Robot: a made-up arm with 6 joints. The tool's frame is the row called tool.
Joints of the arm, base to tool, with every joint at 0 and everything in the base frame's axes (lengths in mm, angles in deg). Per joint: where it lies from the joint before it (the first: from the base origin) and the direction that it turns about. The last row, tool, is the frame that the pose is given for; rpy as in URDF.
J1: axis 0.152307 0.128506 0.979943 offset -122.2 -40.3 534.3
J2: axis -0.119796 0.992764 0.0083 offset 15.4 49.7 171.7
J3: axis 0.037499 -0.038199 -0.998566 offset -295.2 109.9 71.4
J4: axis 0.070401 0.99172 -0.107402 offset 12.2 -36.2 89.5
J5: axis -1 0 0 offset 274.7 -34.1 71.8
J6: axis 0 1 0 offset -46.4 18 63.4
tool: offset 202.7 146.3 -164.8 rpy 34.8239 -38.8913 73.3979
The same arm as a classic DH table. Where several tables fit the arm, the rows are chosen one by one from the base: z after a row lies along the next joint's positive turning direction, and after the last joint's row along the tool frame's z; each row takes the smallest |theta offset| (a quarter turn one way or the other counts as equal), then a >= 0, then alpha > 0; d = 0 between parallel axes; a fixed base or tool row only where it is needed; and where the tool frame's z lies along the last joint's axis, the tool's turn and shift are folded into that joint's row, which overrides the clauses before.
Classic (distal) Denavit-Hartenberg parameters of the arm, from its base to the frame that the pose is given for. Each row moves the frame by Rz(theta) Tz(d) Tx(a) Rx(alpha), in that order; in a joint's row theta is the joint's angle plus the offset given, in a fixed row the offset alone. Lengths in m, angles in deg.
base (fixed): a -0.048, alpha -11.49, d 1.1214, theta0 -49.84
J1: a -0.0078, alpha -83.25, d -0.4255, theta0 57.34
J2: a -0.2775, alpha -92.91, d 0.1696, theta0 -11.53
J3: a 0.0181, alpha 85.87, d -0.1642, theta0 10.68
J4: a 0.0677, alpha 94.04, d -0.0803, theta0 -88.13
J5: a 0.0634, alpha -90, d -0.2312, theta0 -6.18
J6: a -0.2593, alpha -131.08, d 0.1363, theta0 -57.95
tool (fixed): a 0, alpha 0, d -0.0426, theta0 -81.68

